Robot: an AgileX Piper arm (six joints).
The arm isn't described. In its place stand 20 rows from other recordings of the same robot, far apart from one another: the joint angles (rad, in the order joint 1, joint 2, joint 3, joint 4, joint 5, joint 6), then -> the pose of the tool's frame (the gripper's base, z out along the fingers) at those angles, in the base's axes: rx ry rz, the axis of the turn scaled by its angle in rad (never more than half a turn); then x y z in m.
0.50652 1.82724 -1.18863 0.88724 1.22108 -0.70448 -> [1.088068 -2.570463 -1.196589 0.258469 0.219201 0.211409]
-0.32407 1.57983 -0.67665 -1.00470 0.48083 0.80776 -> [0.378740 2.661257 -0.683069 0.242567 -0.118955 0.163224]
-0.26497 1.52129 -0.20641 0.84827 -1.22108 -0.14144 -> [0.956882 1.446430 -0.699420 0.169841 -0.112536 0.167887]
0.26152 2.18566 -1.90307 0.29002 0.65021 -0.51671 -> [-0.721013 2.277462 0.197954 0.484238 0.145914 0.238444]
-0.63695 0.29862 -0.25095 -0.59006 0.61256 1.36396 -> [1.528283 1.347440 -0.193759 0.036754 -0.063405 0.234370]
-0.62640 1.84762 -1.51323 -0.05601 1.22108 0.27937 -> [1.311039 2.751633 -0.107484 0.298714 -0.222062 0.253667]
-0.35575 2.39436 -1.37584 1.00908 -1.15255 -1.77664 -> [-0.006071 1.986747 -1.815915 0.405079 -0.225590 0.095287]
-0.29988 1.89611 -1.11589 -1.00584 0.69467 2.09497 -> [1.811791 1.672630 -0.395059 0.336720 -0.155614 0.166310]
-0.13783 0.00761 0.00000 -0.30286 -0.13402 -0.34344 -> [-0.381206 1.338157 -0.627427 0.055060 -0.003976 0.224356]
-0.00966 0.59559 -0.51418 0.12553 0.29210 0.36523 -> [0.433817 1.819484 0.363255 0.125825 0.002065 0.311337]
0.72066 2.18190 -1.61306 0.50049 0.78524 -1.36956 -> [-2.106978 1.695485 0.397522 0.322973 0.324734 0.155626]
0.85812 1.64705 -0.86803 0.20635 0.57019 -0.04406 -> [-1.053197 2.693097 0.361495 0.185576 0.230132 0.172713]
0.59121 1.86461 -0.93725 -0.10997 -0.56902 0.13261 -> [-0.550133 1.790500 0.493041 0.320731 0.221791 0.185472]
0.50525 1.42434 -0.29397 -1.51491 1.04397 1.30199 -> [-0.472585 2.256038 -1.205014 0.179314 0.009433 0.160690]
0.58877 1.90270 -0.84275 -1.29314 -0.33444 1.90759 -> [-0.099057 2.613627 0.886369 0.269328 0.214392 0.116127]
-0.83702 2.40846 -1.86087 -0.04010 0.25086 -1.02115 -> [-0.271254 2.473977 -0.934357 0.360314 -0.400928 0.132190]
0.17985 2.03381 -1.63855 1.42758 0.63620 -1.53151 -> [-0.704153 1.824487 0.647872 0.456494 0.137388 0.273793]
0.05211 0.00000 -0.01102 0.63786 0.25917 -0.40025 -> [0.027317 1.691902 0.334179 0.053561 0.016700 0.198065]
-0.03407 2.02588 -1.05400 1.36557 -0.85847 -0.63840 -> [1.054582 1.740711 -0.557604 0.380703 -0.080442 0.142481]
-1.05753 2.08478 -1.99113 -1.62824 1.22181 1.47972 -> [1.642033 0.875743 -1.825017 0.148800 -0.437860 0.375004]
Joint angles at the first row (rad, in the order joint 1, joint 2, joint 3, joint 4, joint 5, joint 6):
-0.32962 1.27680 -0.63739 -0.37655 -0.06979 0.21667
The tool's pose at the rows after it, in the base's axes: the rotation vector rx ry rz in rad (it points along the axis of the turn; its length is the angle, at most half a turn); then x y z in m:
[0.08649 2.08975 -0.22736 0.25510 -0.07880 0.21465]
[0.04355 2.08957 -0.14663 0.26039 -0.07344 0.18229]
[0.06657 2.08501 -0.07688 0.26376 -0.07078 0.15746]
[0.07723 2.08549 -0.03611 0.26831 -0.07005 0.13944]
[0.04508 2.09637 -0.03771 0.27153 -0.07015 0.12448]
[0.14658 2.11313 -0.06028 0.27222 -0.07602 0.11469]
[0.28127 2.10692 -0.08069 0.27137 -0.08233 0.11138]
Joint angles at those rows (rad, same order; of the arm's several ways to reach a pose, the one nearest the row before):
-0.32962 1.38088 -0.57609 -0.41383 -0.22077 0.20941
-0.32962 1.49385 -0.52041 -0.43487 -0.39627 0.21137
-0.32964 1.59500 -0.48783 -0.41114 -0.53078 0.21136
-0.32963 1.68086 -0.48139 -0.39990 -0.61951 0.20674
-0.32961 1.75101 -0.48138 -0.38711 -0.67676 0.15631
-0.32960 1.79188 -0.48348 -0.28501 -0.68457 0.13158
-0.32961 1.80531 -0.48348 -0.17356 -0.68455 0.13159

